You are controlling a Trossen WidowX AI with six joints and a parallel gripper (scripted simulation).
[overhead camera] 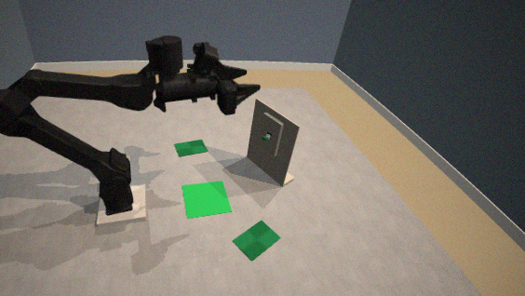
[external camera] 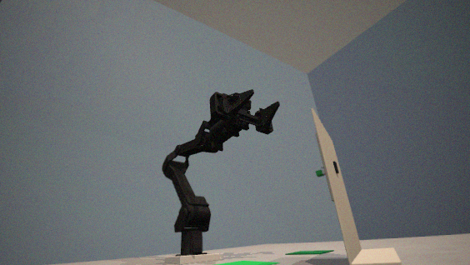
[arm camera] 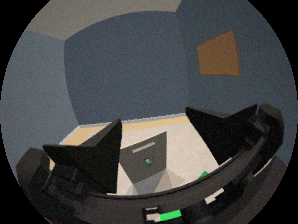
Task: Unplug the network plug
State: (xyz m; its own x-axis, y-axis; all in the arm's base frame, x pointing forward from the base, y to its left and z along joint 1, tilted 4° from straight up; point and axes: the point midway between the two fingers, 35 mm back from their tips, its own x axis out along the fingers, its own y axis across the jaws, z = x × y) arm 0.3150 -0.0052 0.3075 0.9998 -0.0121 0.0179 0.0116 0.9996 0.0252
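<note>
The network plug lies 9 cm ahead of my gripper tip, 2 cm to the left of it and 19 cm below it. Also, from my gripper tip: green marked square: 11 cm behind, 4 cm to the right, 34 cm below; upright panel: 11 cm ahead, 3 cm to the left, 24 cm below.
</note>
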